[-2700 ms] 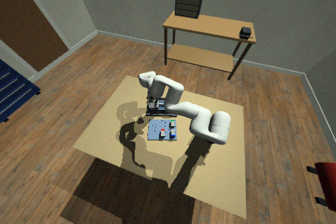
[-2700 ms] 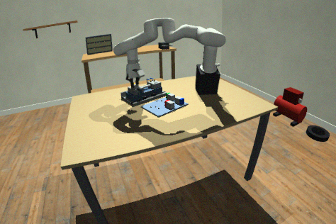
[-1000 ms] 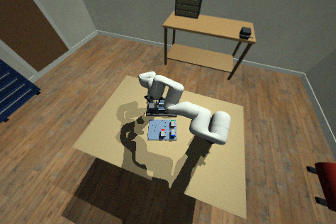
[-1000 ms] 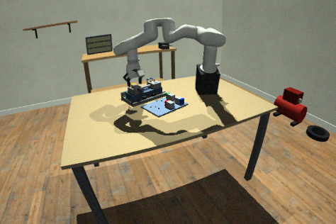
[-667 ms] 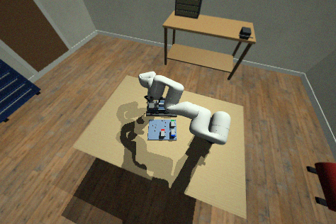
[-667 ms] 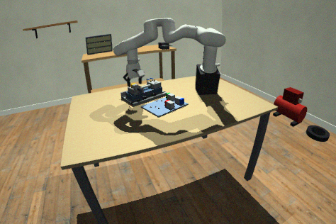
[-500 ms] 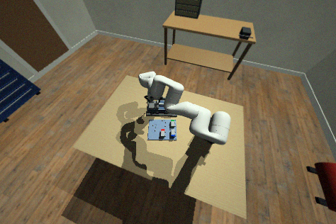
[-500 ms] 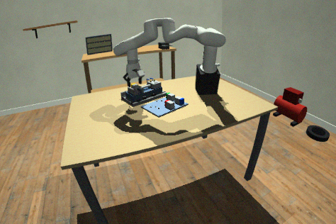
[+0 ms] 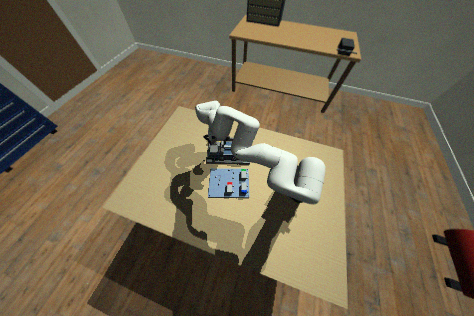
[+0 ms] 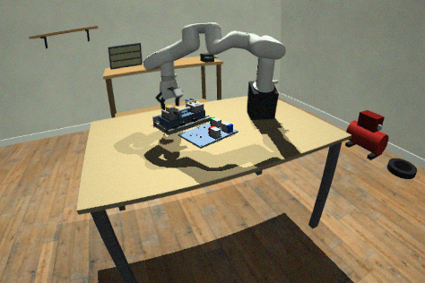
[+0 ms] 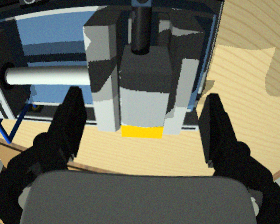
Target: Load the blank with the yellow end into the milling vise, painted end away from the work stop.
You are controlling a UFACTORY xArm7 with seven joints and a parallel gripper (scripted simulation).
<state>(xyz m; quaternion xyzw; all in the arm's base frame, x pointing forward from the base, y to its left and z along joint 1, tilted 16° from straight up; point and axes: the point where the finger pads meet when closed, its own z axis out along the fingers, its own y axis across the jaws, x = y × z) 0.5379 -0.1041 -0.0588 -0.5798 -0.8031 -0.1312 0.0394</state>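
Right now the yellow-ended blank is 20 mm below my hand. The rest, counted from my hand: fixed jaw: 40 mm below, 20 mm ahead, 10 mm to the left; dark work stop rod: 40 mm to the left, 30 mm below, 20 mm behind; blue infeed plate: 180 mm to the left, 160 mm behind, 120 mm below.
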